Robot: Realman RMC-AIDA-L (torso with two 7-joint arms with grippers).
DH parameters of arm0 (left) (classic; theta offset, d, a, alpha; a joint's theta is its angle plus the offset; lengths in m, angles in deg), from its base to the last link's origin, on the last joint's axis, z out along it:
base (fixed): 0 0 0 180
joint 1: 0 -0.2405 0 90
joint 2: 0 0 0 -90
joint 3: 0 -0.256 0 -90
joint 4: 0 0 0 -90
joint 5: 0 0.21 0 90
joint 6: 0 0 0 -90
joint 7: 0 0.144 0 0
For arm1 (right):
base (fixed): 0 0 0 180
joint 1: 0 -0.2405 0 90
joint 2: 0 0 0 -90
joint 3: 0 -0.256 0 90
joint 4: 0 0 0 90
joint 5: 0 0.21 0 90
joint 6: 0 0 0 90
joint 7: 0 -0.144 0 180
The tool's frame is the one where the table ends.
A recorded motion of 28 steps. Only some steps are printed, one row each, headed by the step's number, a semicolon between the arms.
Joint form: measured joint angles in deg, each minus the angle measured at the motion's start. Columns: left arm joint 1, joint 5, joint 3, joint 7, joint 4, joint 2, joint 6; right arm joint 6, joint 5, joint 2, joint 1, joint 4, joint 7, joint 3.
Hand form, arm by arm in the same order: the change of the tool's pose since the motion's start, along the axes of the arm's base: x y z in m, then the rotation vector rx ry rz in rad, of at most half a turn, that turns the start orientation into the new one. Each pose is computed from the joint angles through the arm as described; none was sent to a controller.
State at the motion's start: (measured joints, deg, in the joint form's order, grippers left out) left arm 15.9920 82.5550 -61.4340 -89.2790 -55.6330 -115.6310 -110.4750; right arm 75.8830 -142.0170 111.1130 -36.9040 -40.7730 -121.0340 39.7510
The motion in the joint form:
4: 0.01 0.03 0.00 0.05 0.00 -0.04 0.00; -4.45 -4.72 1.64 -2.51 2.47 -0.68 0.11
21: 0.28 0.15 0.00 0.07 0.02 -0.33 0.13; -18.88 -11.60 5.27 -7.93 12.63 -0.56 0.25
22: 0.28 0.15 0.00 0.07 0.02 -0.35 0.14; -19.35 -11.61 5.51 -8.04 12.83 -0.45 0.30
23: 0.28 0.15 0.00 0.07 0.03 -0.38 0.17; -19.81 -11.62 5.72 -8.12 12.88 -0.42 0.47
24: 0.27 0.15 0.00 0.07 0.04 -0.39 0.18; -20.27 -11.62 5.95 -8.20 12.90 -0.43 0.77
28: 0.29 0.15 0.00 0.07 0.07 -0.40 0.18; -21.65 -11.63 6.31 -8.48 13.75 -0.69 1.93
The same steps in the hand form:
4: 0.0001 0.0000 -0.0002 0.0002 -0.0002 -0.0007; -0.0023 0.0081 -0.0182 -0.0136 -0.0626 -0.0035
21: 0.0020 0.0010 -0.0019 -0.0006 -0.0027 -0.0036; -0.0069 0.0206 -0.0713 -0.0159 -0.1705 0.0121
22: 0.0020 0.0010 -0.0020 -0.0006 -0.0030 -0.0035; -0.0077 0.0207 -0.0736 -0.0152 -0.1715 0.0153
23: 0.0021 0.0010 -0.0022 -0.0004 -0.0034 -0.0030; -0.0086 0.0212 -0.0753 -0.0132 -0.1744 0.0190
24: 0.0020 0.0010 -0.0023 -0.0005 -0.0036 -0.0025; -0.0095 0.0216 -0.0771 -0.0121 -0.1783 0.0236
28: 0.0021 0.0010 -0.0024 -0.0008 -0.0039 -0.0025; -0.0106 0.0214 -0.0831 -0.0171 -0.1908 0.0296

